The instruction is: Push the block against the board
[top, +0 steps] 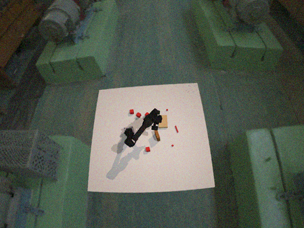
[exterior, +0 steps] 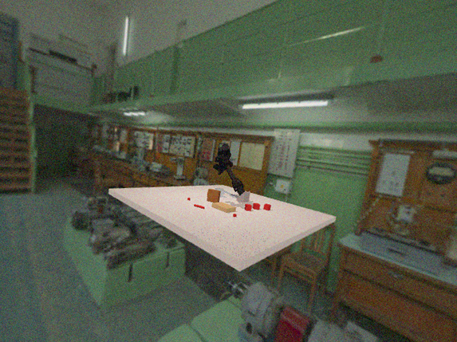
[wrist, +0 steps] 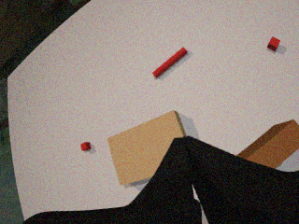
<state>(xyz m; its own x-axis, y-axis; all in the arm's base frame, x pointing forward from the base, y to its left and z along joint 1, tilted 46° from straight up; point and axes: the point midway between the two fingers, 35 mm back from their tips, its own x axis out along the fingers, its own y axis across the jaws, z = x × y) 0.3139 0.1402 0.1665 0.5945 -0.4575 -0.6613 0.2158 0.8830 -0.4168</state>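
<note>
Right now the brown square block is 50 mm behind my gripper tip, 60 mm to the right of it and 180 mm below it. The rest, counted from my gripper tip: tan board 30 mm ahead, 110 mm to the left, 210 mm below; then thin red stick 170 mm ahead, 220 mm below.
</note>
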